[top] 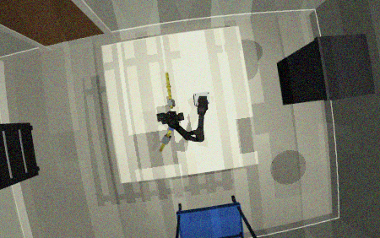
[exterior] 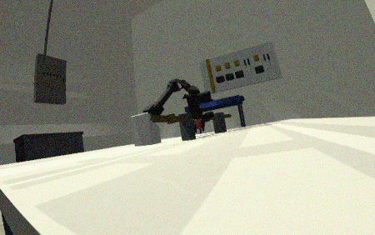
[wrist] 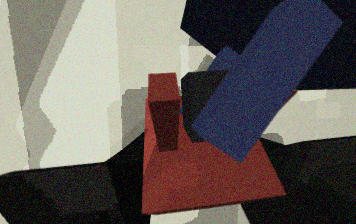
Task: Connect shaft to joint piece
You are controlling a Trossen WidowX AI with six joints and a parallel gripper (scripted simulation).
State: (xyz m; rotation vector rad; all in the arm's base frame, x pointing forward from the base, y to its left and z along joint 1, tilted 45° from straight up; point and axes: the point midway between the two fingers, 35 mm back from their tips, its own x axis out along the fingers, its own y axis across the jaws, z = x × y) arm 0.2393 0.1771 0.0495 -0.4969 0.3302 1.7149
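The red joint piece lies 5 cm above my gripper tip.
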